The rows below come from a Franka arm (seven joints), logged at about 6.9 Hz.
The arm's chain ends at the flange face. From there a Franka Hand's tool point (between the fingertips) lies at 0.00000 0.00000 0.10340 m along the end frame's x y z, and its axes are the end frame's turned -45 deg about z.
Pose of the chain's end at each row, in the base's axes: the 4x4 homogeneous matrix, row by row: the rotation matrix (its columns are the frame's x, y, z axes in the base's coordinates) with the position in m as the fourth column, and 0 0 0 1 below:
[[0.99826 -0.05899 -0.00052 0.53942], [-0.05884 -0.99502 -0.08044 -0.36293], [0.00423 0.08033 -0.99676 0.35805], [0 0 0 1]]
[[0.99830 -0.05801 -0.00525 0.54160], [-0.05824 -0.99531 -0.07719 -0.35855], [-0.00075 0.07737 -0.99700 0.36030], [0 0 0 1]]
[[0.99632 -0.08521 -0.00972 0.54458], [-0.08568 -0.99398 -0.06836 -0.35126], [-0.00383 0.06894 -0.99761 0.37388], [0 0 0 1]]
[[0.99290 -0.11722 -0.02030 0.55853], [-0.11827 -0.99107 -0.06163 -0.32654], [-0.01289 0.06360 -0.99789 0.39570], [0 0 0 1]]
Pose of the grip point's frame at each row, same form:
[[0.74759 0.66416 -0.00052 0.53937], [0.66198 -0.74519 -0.08044 -0.37125], [-0.05381 0.05979 -0.99676 0.25499], [0 0 0 1]]
[[0.74692 0.66489 -0.00525 0.54106], [0.66261 -0.74497 -0.07719 -0.36653], [-0.05524 0.05418 -0.99700 0.25721], [0 0 0 1]]
[[0.76476 0.64425 -0.00972 0.54357], [0.64227 -0.76343 -0.06836 -0.35833], [-0.05146 0.04604 -0.99761 0.27073], [0 0 0 1]]
[[0.78497 0.61920 -0.02030 0.55643], [0.61716 -0.78442 -0.06163 -0.33291], [-0.05409 0.03586 -0.99789 0.29252], [0 0 0 1]]

